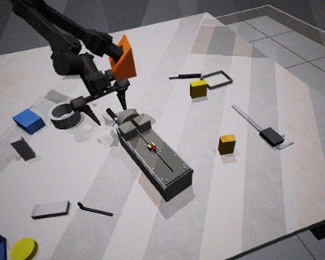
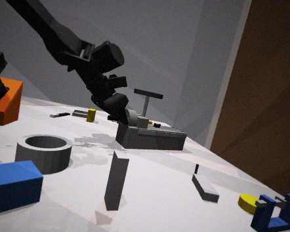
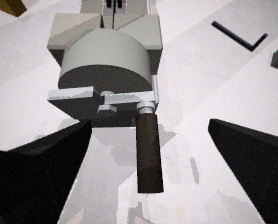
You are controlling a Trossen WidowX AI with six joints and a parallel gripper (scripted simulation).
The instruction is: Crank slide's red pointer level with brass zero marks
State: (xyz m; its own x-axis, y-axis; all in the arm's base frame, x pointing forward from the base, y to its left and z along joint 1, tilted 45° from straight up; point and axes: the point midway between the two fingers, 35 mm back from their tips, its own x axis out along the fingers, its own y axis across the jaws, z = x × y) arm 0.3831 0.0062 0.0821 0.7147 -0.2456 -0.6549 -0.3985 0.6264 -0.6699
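My gripper tip is now 2 cm past the dark crank handle. From my gripper tip the other things lie so: black hex key: 24 cm ahead, 10 cm to the right, 8 cm below; then blue block: 32 cm to the right, 15 cm behind, 7 cm below; then red pointer: 15 cm ahead, 10 cm to the left, 1 cm below.
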